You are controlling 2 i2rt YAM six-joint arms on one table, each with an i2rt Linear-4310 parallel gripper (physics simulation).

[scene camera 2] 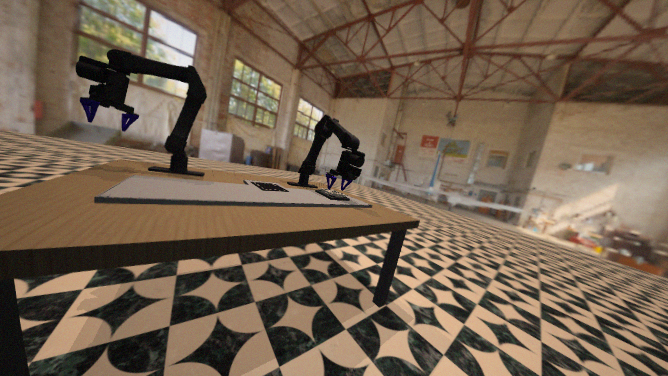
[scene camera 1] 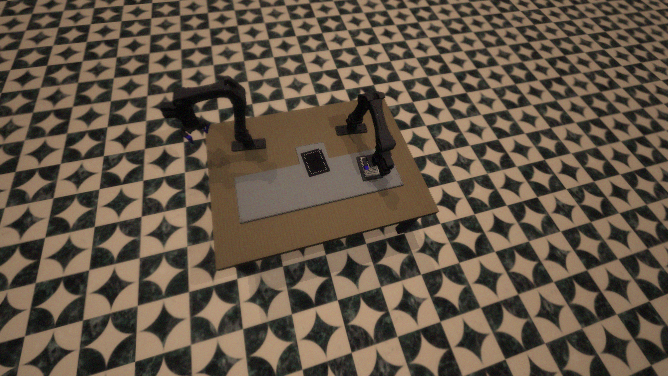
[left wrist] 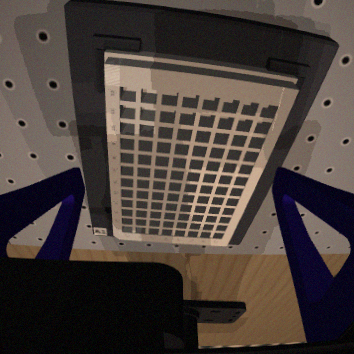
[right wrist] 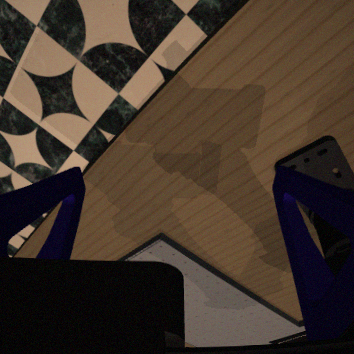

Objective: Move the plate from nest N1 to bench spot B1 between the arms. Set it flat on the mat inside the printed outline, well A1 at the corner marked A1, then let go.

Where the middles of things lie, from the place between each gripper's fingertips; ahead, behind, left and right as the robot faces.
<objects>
Right now my right hand is 280 mm short of the well plate (left wrist: 187,138), 900 mm to the right of it and 120 mm above it. Round my right hand: dark nest (left wrist: 307,55) (280 mm ahead, 900 mm to the left, 130 mm below).
I see the well plate 2 cm below my left hand and 1 cm behind it. Round my left hand: dark nest (3 cm below, 1 cm behind).
</objects>
